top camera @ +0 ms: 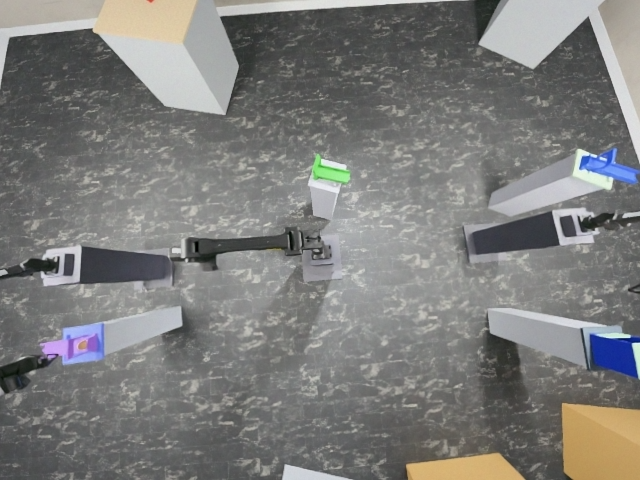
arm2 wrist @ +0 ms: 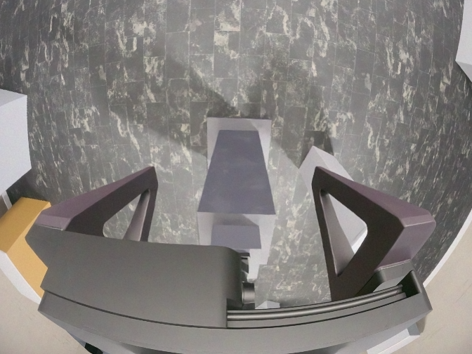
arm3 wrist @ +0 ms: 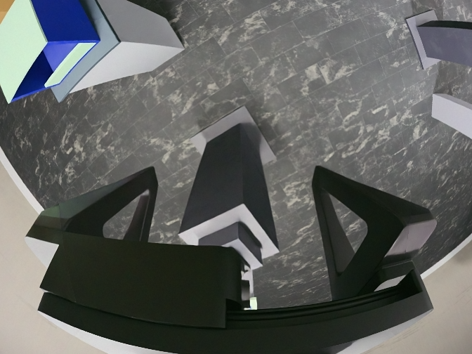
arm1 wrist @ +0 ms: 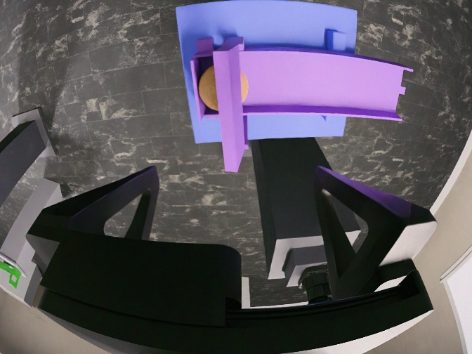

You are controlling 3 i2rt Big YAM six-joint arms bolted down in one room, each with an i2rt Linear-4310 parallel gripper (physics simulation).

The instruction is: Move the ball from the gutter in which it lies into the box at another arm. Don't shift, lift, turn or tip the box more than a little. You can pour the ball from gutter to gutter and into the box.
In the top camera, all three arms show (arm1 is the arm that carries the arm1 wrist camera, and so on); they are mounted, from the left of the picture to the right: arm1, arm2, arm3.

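Observation:
A purple gutter (arm1 wrist: 320, 82) (top camera: 62, 348) lies on the light-blue stand top (arm1 wrist: 270, 22) (top camera: 77, 357); its crossbar passes over the orange-brown ball (arm1 wrist: 207, 90) (top camera: 82, 344), which lies at its closed end. Arm1's gripper (arm1 wrist: 236, 170) is open and empty, on the crossbar's side of the gutter. Arm2's gripper (arm2 wrist: 235, 170) and arm3's gripper (arm3 wrist: 235, 170) are open and empty. A green gutter (top camera: 331, 173) (arm1 wrist: 13, 272) lies on a grey stand near arm2. A blue gutter (top camera: 615, 169) lies near arm3. The dark-blue box (top camera: 615, 355) (arm3 wrist: 65, 22) stands on another stand, partly outside both views.
Arm2's long link (top camera: 242, 244) reaches left from its base. Arm3's dark pedestal (top camera: 516, 235) (arm3 wrist: 225, 185) stands between the stands of the blue gutter and the box. A tall cabinet (top camera: 206, 67) is at upper left; orange blocks (top camera: 599, 439) (arm2 wrist: 25, 240) are at lower right in the top camera.

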